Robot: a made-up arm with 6 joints.
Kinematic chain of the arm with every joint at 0, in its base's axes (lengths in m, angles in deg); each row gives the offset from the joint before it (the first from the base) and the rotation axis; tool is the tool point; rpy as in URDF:
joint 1: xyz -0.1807 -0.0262 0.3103 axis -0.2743 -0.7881 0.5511
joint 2: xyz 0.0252 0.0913 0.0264 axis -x
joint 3: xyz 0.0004 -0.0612 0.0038 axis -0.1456 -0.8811 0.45
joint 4: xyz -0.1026 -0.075 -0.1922 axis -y
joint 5: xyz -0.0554 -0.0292 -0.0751 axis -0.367 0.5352 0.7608
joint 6: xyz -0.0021 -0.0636 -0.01 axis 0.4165 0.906 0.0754
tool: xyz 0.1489 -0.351 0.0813 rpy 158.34 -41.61 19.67
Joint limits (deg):
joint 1: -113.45..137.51
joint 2: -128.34..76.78
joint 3: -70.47..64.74
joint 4: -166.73..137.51
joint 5: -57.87..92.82
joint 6: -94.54..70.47
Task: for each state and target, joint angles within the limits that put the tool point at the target. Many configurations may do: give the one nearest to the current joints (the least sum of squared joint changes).
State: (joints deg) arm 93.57 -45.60 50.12 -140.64 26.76 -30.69
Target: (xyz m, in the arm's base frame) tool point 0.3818 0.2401 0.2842
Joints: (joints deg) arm 87.00 -44.50 41.61 -143.20 28.60 -29.79
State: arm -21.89 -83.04 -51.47 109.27 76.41 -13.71
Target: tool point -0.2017 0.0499 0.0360
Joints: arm -35.35 -104.97 -57.84 87.55 74.41 -2.35
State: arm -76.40 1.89 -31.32 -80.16 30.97 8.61
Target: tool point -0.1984 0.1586 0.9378
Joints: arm -83.92 10.85 -69.31 -89.45 54.63 34.23
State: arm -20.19 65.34 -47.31 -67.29 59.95 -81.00
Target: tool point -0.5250 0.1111 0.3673
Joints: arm -59.04 40.78 -70.47 -73.29 92.82 -72.19
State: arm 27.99 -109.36 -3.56 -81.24 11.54 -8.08
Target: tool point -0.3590 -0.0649 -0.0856
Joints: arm -11.98 -88.81 -11.76 -71.26 -27.61 -67.14
